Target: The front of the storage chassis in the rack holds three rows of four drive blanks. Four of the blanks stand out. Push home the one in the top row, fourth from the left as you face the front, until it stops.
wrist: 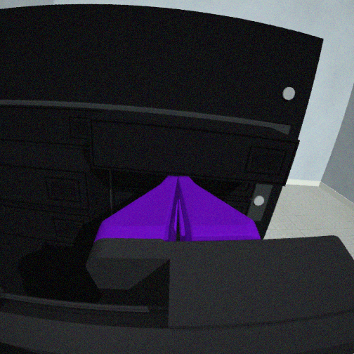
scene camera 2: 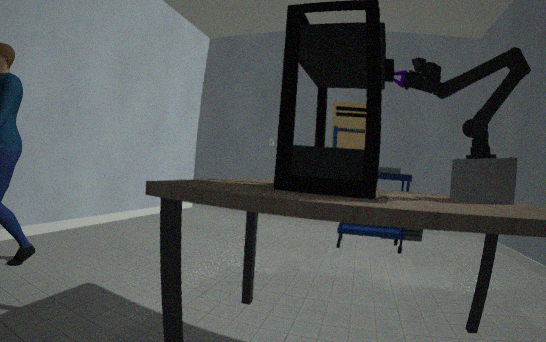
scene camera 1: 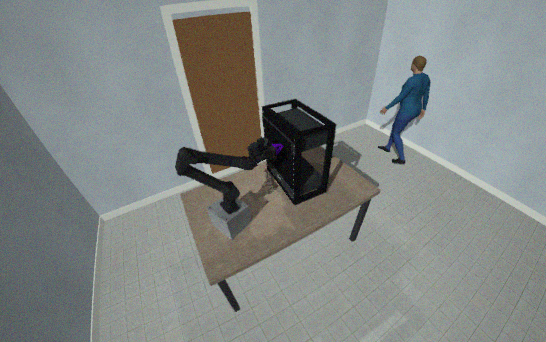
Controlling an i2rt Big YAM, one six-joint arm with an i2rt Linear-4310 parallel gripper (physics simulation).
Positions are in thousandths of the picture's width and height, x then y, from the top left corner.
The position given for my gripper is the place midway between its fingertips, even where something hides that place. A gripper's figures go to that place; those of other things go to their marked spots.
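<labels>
My gripper (wrist: 501, 501) is 13 cm from the lens; a black rack (wrist: 301, 301) is 14 cm from the lens.
</labels>
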